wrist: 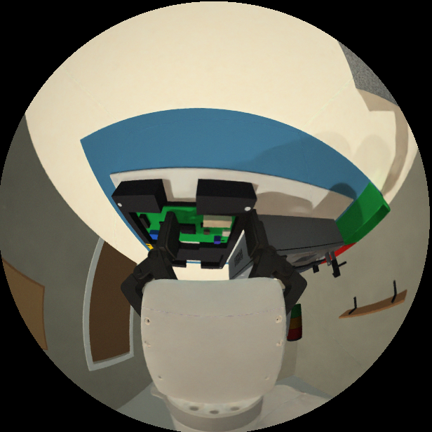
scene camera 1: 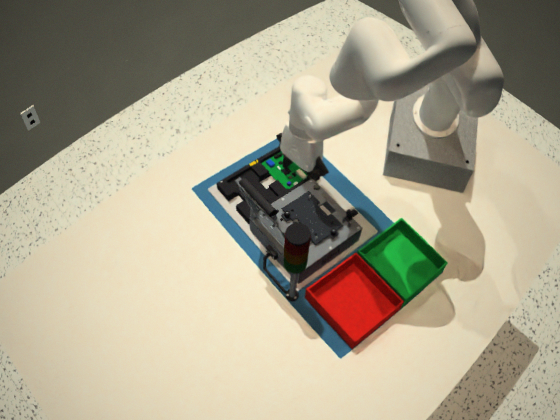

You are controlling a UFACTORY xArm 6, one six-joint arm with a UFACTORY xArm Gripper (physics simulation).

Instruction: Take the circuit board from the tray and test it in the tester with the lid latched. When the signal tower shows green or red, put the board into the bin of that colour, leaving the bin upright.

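Frame: origin at the arm's base, x ahead, y right, z down, level; metres.
Seen in the pictures: gripper, between the fingertips: (scene camera 1: 299, 174); arm's base, origin of its link: (scene camera 1: 435, 116).
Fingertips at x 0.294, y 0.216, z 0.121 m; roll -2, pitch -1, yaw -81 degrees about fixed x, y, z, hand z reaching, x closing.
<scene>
Offsets run from my fingertips to a thing's top centre. "spot": to the spot under its first point. Level surfaces: height alone.
The green circuit board @(dz -0.008, dx +0.012, dy +0.034 m) (scene camera 1: 285, 173) (wrist: 196, 216) lies in the black tray @(spot: dz -0.008, dx +0.146, dy +0.101 m) (scene camera 1: 229, 189) (wrist: 226, 195). My gripper (wrist: 211, 218) is open, with its fingers wide apart over the board. In the scene view the gripper's housing hides part of the board and one finger. The grey tester @(spot: dz -0.040, dx +0.159, dy -0.188 m) (scene camera 1: 327, 250) (wrist: 300, 231) stands beside the tray; its lid (scene camera 1: 257, 196) is raised and its dark nest @(dz -0.049, dx +0.114, dy -0.114 m) (scene camera 1: 309, 216) shows no board. The signal tower @(spot: dz -0.224, dx +0.289, dy -0.188 m) (scene camera 1: 296, 248) (wrist: 295, 322) shows dull red, amber and green bands, none clearly lit. The green bin @(dz -0.027, dx +0.063, dy -0.334 m) (scene camera 1: 400, 257) (wrist: 367, 212) and red bin @(dz -0.027, dx +0.208, dy -0.296 m) (scene camera 1: 352, 302) are upright and empty.
The blue mat @(dz +0.018 m) (scene camera 1: 220, 212) (wrist: 200, 137) lies under the tray and tester. The tower stands at the tester's near side, next to a black curved handle @(spot: dz +0.018, dx +0.244, dy -0.086 m) (scene camera 1: 266, 265). The two bins stand side by side past the tester. The arm's grey base block (scene camera 1: 425, 172) is at the back right.
</scene>
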